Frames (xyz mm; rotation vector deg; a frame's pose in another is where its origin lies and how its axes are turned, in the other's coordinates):
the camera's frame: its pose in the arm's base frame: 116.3 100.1 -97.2 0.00 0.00 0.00
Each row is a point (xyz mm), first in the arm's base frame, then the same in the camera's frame.
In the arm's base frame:
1: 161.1 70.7 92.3
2: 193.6 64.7 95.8
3: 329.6 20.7 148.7
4: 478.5 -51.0 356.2
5: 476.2 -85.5 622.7
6: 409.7 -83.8 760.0
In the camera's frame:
1: 44.8 -29.4 189.5
2: 77.3 -35.4 193.0
3: 213.3 -79.4 245.9
4: 362.2 -151.1 453.4
5: 359.9 -185.6 719.9
6: 293.4 -183.9 857.2

